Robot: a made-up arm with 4 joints. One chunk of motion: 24 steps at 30 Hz.
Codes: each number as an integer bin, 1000 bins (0 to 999) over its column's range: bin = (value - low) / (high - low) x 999, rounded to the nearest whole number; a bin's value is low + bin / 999 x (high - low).
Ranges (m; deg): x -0.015..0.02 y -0.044..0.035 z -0.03..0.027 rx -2.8..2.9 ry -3..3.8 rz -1..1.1
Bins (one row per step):
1: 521 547 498 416 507 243
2: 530 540 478 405 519 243
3: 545 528 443 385 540 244
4: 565 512 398 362 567 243
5: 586 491 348 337 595 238
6: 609 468 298 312 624 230
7: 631 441 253 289 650 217
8: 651 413 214 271 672 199
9: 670 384 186 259 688 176
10: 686 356 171 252 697 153
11: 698 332 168 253 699 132
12: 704 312 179 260 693 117
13: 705 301 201 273 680 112
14: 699 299 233 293 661 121
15: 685 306 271 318 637 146
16: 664 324 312 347 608 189
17: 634 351 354 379 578 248
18: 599 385 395 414 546 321
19: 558 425 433 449 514 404
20: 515 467 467 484 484 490
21: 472 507 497 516 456 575
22: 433 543 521 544 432 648
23: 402 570 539 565 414 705
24: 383 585 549 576 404 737
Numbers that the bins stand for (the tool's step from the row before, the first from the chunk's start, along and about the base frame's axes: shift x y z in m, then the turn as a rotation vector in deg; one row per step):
1: 0.00325 -0.00074 -0.00159 -0.426 0.451 -0.489
2: 0.00357 -0.00130 -0.00273 -0.489 0.533 -0.489
3: 0.00409 -0.00225 -0.00472 -0.603 0.676 -0.487
4: 0.00479 -0.00351 -0.00729 -0.735 0.859 -0.489
5: 0.00553 -0.00517 -0.01014 -0.877 1.050 -0.500
6: 0.00634 -0.00699 -0.01300 -1.020 1.247 -0.517
7: 0.00711 -0.00913 -0.01556 -1.151 1.424 -0.544
8: 0.00781 -0.01134 -0.01779 -1.254 1.574 -0.582
9: 0.00847 -0.01363 -0.01939 -1.322 1.683 -0.630
10: 0.00903 -0.01585 -0.02024 -1.362 1.744 -0.678
11: 0.00945 -0.01775 -0.02041 -1.356 1.758 -0.723
12: 0.00966 -0.01933 -0.01979 -1.317 1.717 -0.754
13: 0.00970 -0.02020 -0.01853 -1.242 1.629 -0.765
14: 0.00949 -0.02036 -0.01671 -1.128 1.499 -0.746
15: 0.00900 -0.01980 -0.01454 -0.986 1.336 -0.693
16: 0.00826 -0.01838 -0.01220 -0.820 1.139 -0.603
17: 0.00721 -0.01624 -0.00980 -0.638 0.934 -0.479
18: 0.00599 -0.01355 -0.00746 -0.438 0.717 -0.325
19: 0.00455 -0.01039 -0.00529 -0.238 0.499 -0.151
20: 0.00304 -0.00707 -0.00335 -0.038 0.294 0.030
21: 0.00154 -0.00391 -0.00164 0.144 0.104 0.209
22: 0.00017 -0.00106 -0.00027 0.304 -0.059 0.362
23: -0.00092 0.00108 0.00075 0.424 -0.182 0.482
24: -0.00158 0.00226 0.00132 0.486 -0.250 0.549

